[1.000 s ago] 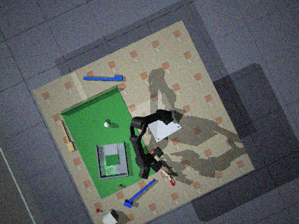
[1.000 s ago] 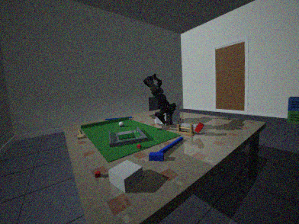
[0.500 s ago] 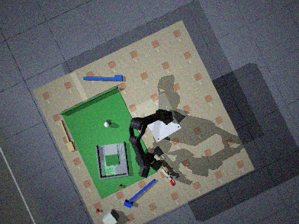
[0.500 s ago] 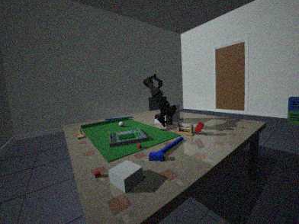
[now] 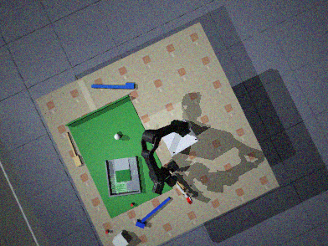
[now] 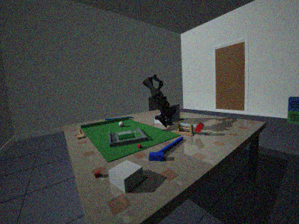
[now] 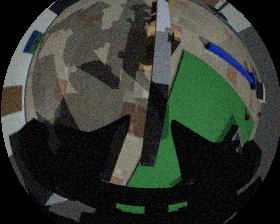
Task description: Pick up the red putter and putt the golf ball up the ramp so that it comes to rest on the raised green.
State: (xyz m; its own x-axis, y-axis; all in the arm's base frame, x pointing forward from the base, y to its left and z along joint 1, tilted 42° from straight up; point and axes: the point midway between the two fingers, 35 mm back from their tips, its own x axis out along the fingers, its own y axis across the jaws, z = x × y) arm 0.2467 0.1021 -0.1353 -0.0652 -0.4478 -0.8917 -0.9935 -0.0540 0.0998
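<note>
My gripper tip is now 110 mm to the right of the red putter, 30 mm below it and 20 mm past it. Round my gripper tip: white cube: 520 mm ahead, 220 mm to the left, 10 mm below; then white golf ball: 390 mm to the right, 160 mm ahead; then green mat: 270 mm to the right, 230 mm ahead, 30 mm below.
</note>
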